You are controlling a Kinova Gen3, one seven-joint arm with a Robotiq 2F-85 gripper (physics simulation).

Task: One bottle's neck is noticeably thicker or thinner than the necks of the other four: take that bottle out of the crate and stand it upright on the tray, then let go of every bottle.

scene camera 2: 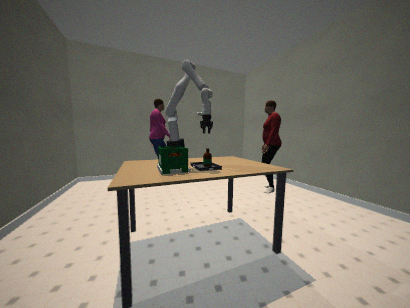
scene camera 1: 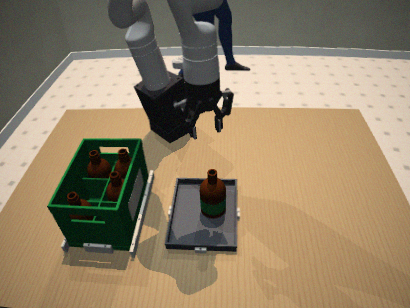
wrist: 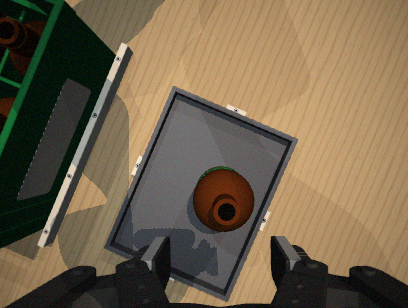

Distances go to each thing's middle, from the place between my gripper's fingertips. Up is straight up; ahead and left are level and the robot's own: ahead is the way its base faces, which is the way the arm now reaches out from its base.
Labels:
Right now my hand is 270 mm above the dark tray (scene camera 1: pixel 188 228), 20 mm to the left of it and 10 mm short of it. Round my hand: green crate (scene camera 1: pixel 114 223) (290 mm to the right, 200 mm below, 50 mm behind); then long strip (wrist: pixel 118 68) (270 mm below, 190 mm to the right, 30 mm behind).

